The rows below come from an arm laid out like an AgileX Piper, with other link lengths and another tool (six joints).
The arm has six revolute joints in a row. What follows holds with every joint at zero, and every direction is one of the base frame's. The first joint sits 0.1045 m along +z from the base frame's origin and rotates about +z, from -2.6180 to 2.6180 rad. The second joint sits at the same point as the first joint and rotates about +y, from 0.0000 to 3.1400 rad. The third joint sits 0.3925 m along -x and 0.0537 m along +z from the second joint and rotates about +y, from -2.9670 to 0.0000 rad. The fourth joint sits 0.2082 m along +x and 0.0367 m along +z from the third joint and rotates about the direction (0.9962, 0, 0.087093), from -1.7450 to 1.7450 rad. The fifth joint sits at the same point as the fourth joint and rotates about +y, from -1.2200 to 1.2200 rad. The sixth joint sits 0.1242 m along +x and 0.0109 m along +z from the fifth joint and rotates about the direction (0.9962, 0, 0.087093), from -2.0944 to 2.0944 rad. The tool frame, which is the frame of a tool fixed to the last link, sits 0.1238 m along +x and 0.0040 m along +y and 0.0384 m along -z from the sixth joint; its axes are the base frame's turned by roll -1.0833, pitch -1.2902 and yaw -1.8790 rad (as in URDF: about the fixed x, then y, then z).
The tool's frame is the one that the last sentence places.
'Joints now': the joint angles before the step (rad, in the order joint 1, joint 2, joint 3, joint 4, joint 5, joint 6). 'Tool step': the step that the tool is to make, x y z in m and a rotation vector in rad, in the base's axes. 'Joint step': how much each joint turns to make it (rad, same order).
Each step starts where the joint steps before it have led.
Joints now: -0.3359, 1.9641, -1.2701, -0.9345, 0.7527, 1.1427
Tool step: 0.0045, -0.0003, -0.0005, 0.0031, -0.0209, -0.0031
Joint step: -0.0019, 0.0021, -0.0020, -0.0046, -0.0148, 0.0183
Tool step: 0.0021, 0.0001, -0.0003, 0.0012, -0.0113, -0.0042
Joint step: 0.0000, 0.0010, -0.0001, -0.0040, -0.0060, 0.0140
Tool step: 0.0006, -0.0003, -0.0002, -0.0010, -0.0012, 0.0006
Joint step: 0.0000, 0.0011, -0.0003, -0.0027, -0.0015, 0.0025
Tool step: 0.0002, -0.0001, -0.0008, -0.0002, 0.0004, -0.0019
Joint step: 0.0004, 0.0021, 0.0000, -0.0019, 0.0006, 0.0040
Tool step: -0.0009, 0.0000, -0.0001, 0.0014, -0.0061, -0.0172
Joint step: 0.0001, 0.0000, 0.0002, -0.0002, 0.0067, 0.0173
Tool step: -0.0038, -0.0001, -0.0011, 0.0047, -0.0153, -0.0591
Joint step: 0.0001, 0.0021, -0.0003, 0.0021, 0.0263, 0.0543
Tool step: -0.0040, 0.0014, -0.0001, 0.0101, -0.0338, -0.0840
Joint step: 0.0003, -0.0023, 0.0006, 0.0093, 0.0303, 0.0788
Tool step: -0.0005, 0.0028, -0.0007, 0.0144, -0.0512, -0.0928
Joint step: 0.0018, -0.0009, -0.0012, 0.0128, 0.0234, 0.0958
